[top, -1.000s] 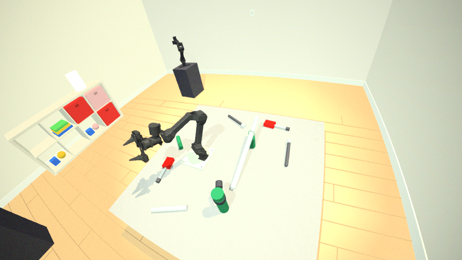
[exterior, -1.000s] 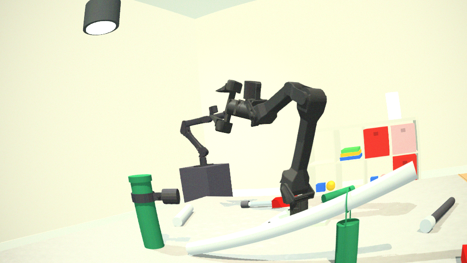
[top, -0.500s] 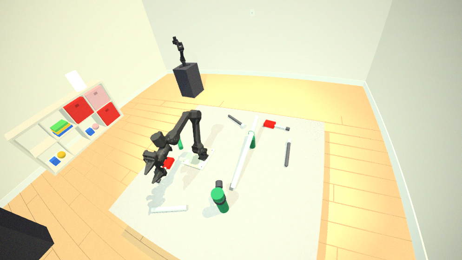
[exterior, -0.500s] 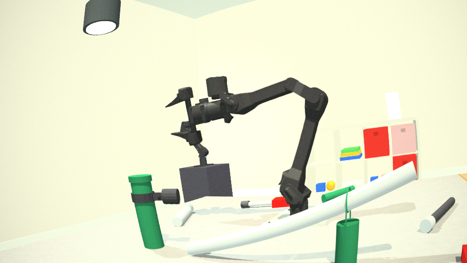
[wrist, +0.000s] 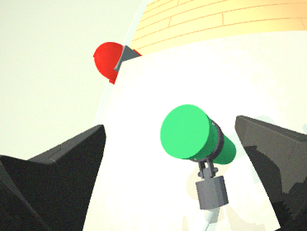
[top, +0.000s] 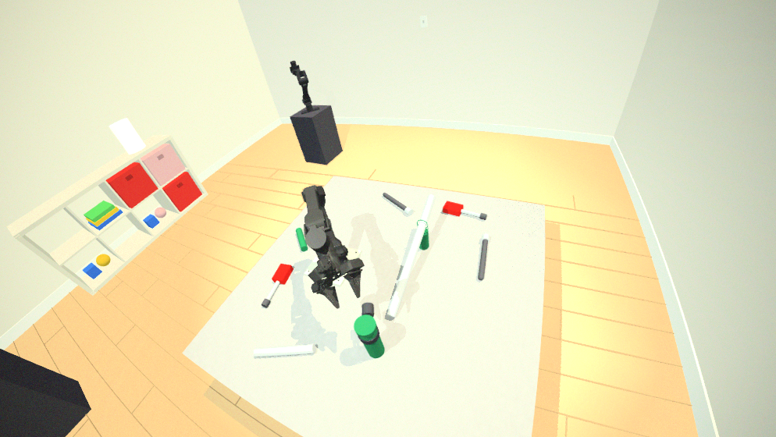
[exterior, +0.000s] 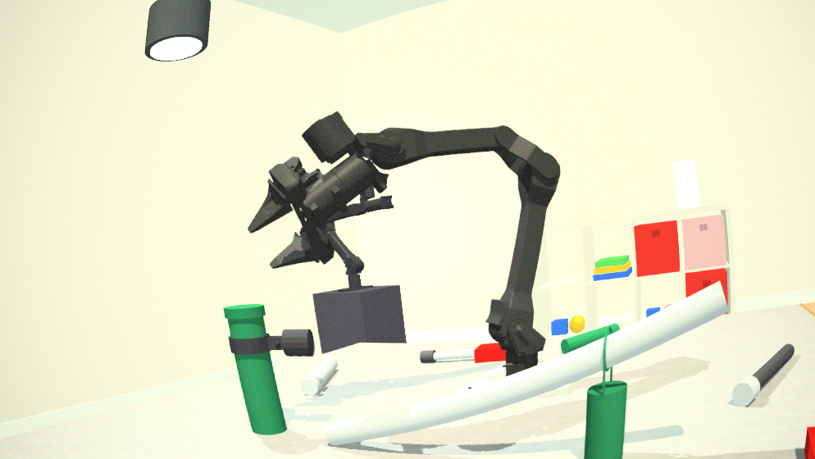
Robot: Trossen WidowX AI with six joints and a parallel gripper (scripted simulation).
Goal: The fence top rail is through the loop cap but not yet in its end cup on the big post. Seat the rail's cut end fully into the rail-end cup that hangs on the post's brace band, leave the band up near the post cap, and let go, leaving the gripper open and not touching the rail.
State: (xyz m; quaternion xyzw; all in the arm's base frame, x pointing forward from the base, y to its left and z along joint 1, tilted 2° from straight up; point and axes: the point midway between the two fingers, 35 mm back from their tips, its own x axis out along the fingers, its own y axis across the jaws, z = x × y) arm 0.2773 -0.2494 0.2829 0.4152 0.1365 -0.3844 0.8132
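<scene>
Right now my gripper tip is 14 cm above the rail-end cup, 5 cm to the right of it and 1 cm short of it. The rest, counted from my gripper tip: small green post (51 cm to the left, 18 cm below, 1 cm ahead); small green cylinder (59 cm behind, 31 cm to the left, 27 cm below); short white tube (27 cm below, 26 cm behind, 17 cm to the right).
</scene>
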